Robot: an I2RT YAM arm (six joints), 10 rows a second.
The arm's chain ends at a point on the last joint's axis. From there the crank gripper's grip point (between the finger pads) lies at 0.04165 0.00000 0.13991 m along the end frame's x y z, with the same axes.
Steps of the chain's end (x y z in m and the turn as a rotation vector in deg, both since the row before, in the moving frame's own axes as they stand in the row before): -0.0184, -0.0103, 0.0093, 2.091, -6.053, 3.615; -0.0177, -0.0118, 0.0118, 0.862, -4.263, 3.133; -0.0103, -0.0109, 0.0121, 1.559, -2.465, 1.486; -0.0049, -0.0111, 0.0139, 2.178, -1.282, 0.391
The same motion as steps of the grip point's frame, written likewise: -0.0333, -0.0133, 0.0129, 2.091, -6.053, 3.615; -0.0282, -0.0119, 0.0145, 0.862, -4.263, 3.133; -0.0163, -0.0137, 0.0137, 1.559, -2.465, 1.486; -0.0080, -0.0162, 0.0147, 2.178, -1.282, 0.391
